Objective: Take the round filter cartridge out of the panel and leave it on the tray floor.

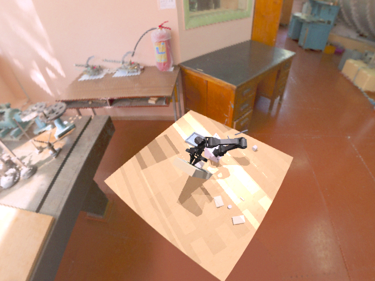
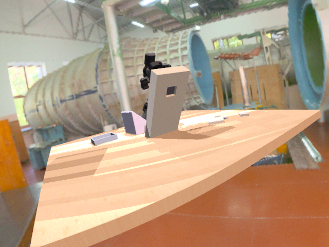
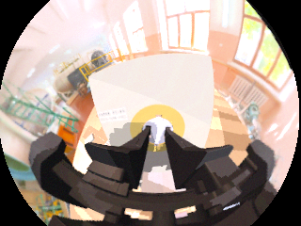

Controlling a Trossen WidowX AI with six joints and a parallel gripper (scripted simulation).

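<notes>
Right now my gripper tip is 1 cm short of the round filter cartridge and 1 cm above it. The rest, counted from my gripper tip: grey service panel: 8 cm below, 4 cm behind; shallow blue-grey tray: 45 cm behind, 25 cm below, 23 cm to the right.
</notes>
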